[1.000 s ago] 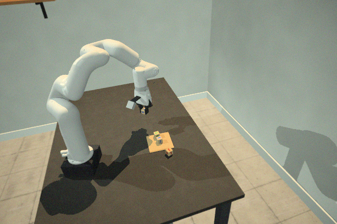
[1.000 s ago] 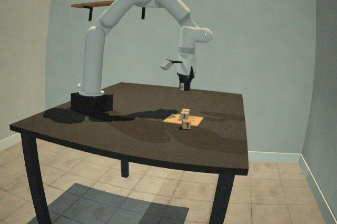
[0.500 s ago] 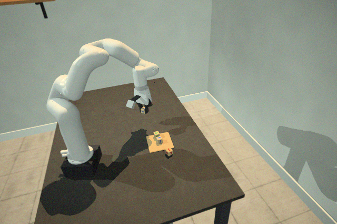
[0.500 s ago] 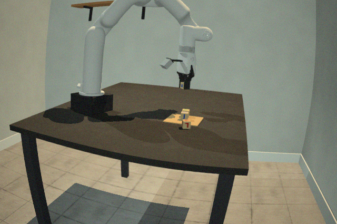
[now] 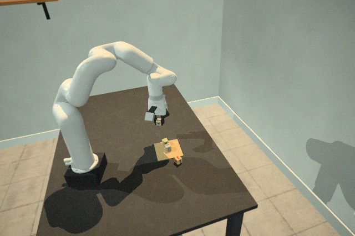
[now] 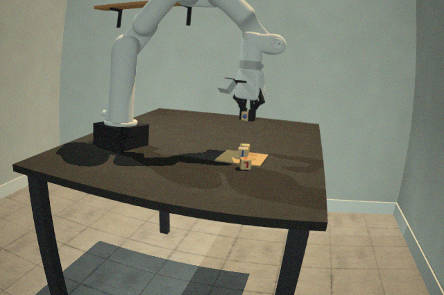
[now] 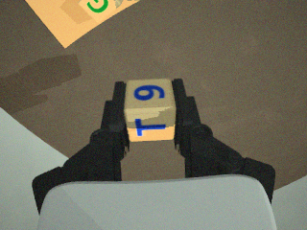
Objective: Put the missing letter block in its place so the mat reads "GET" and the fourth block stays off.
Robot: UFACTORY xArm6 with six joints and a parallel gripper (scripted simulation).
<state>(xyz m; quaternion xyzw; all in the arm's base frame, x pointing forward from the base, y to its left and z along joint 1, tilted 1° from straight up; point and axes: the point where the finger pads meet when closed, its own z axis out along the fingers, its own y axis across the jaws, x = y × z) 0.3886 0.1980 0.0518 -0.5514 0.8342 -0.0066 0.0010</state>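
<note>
The mat is 30 mm ahead of my hand, 110 mm to the right of it and 120 mm below it. The rest, counted from my hand: block (70 mm ahead, 220 mm to the right, 110 mm below).
</note>
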